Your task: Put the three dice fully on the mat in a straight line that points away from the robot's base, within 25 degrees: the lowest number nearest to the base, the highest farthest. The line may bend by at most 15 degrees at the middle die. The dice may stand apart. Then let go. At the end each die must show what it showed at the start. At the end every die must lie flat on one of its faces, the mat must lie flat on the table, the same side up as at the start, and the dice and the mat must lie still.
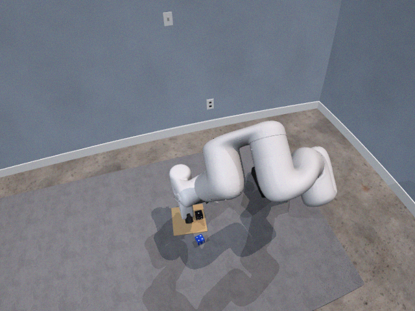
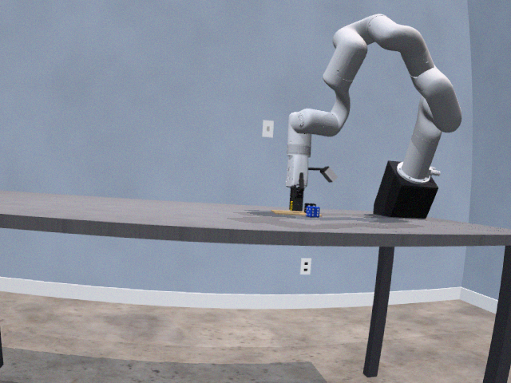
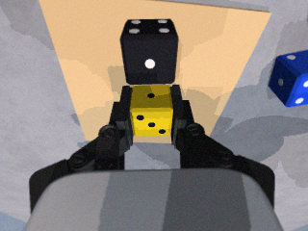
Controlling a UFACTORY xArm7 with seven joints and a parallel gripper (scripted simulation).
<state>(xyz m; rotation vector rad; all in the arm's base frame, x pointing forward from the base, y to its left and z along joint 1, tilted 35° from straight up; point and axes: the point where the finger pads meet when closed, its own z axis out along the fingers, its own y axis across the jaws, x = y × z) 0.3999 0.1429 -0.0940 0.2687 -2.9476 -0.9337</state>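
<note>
Now: the yellow die 10 mm below my hand. Round my hand: tan mat: 30 mm below; then black die: 50 mm behind, 10 mm to the right, 10 mm below; then blue die: 110 mm to the left, 40 mm behind, 10 mm below.
</note>
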